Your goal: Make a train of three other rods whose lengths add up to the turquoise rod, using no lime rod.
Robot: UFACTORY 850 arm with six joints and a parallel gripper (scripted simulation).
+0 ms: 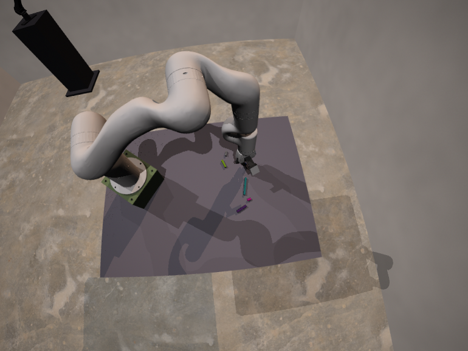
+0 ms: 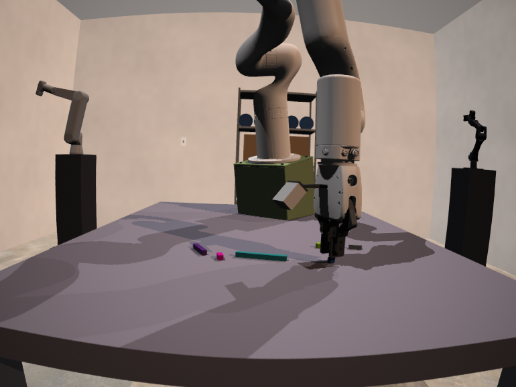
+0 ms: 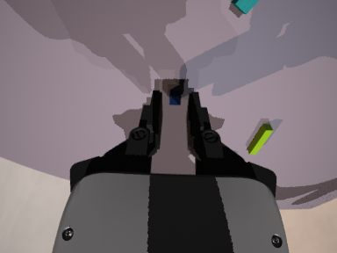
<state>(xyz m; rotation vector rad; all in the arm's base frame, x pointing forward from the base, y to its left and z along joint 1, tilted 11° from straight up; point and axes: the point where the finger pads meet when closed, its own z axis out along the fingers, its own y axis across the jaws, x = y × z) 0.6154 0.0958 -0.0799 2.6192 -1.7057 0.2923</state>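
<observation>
Right now my hand is 30 mm above the blue rod. Also, from my hand: grey rod (110 mm behind, 80 mm to the left, 30 mm below); turquoise rod (140 mm to the right, 30 mm below, 10 mm behind); lime rod (120 mm behind, 30 mm below, 10 mm to the left).
</observation>
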